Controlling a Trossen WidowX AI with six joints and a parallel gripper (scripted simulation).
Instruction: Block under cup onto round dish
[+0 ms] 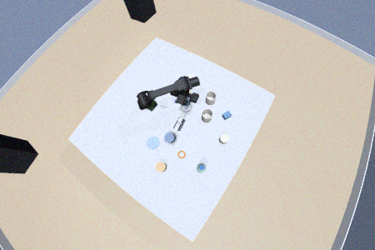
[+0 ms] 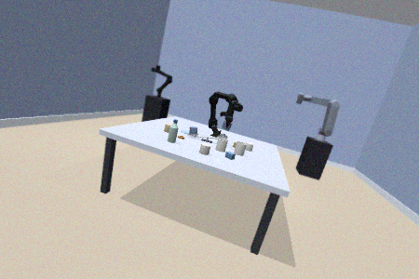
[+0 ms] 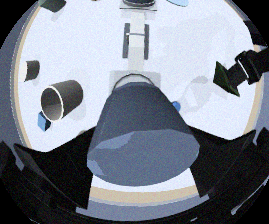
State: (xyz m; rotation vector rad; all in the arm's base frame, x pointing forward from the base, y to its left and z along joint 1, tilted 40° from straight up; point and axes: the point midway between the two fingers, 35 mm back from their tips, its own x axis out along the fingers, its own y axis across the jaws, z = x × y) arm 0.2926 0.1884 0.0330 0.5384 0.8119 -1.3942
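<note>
My gripper tip is now 2 cm to the right of the blue cup and 1 cm below it. The rest, counted from my gripper tip: pale blue round dish 7 cm behind, 37 cm to the right, 16 cm below; orange cylinder 11 cm ahead, 47 cm to the right, 13 cm below; blue block 30 cm ahead, 12 cm to the left, 14 cm below.
</note>
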